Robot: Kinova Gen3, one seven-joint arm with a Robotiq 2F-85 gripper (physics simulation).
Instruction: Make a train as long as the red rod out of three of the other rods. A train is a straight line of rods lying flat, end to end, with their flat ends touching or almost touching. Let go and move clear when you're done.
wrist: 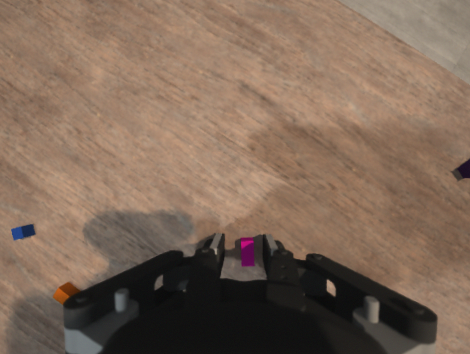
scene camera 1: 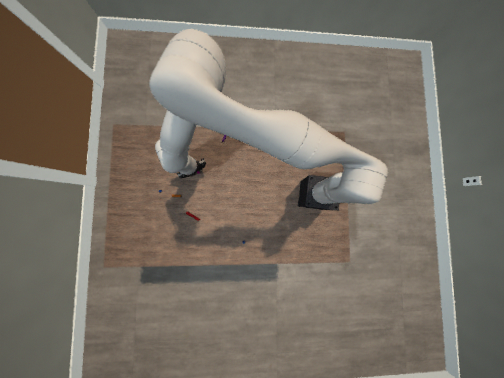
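Pixels of known places: gripper, between the fingertips: (wrist: 243,245) (scene camera 1: 197,171); arm's base, origin of its link: (scene camera 1: 323,192).
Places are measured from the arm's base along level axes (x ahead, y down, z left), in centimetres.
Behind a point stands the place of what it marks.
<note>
My gripper (scene camera 1: 193,169) {x 55.3, y 18.2, z -7.9 cm} (wrist: 243,245) {x 55.3, y 18.2, z -7.9 cm} is partly open above the table. A small magenta rod (scene camera 1: 198,172) {x 54.3, y 17.3, z -7.3 cm} (wrist: 247,252) {x 54.9, y 17.2, z -7.9 cm} shows between its fingertips in the wrist view, with a gap on each side. The red rod (scene camera 1: 193,216) {x 54.9, y 17.3, z 13.9 cm} lies at a slant in the scene view. An orange rod (scene camera 1: 176,196) {x 63.6, y 17.2, z 4.9 cm} (wrist: 67,292) {x 64.9, y 17.4, z 4.2 cm} lies up and left of it, partly hidden by the gripper in the wrist view. A small blue rod (scene camera 1: 160,191) {x 71.3, y 17.4, z 3.0 cm} (wrist: 23,231) {x 71.1, y 17.3, z 2.4 cm} lies left of the orange one. Another blue piece (scene camera 1: 243,242) {x 30.5, y 17.2, z 24.9 cm} lies right of the red rod. A purple rod (scene camera 1: 224,138) {x 43.1, y 17.3, z -25.3 cm} (wrist: 465,170) {x 44.1, y 17.7, z -24.0 cm} lies near the table's far edge.
The arm passes over the far edge of the wooden table top (scene camera 1: 280,220) {x 12.8, y 18.2, z 13.7 cm} and hides part of it. The black robot base (scene camera 1: 310,192) {x 5.1, y 0.8, z 0.3 cm} stands at the table's right side. The arm's shadow falls around the orange and red rods.
</note>
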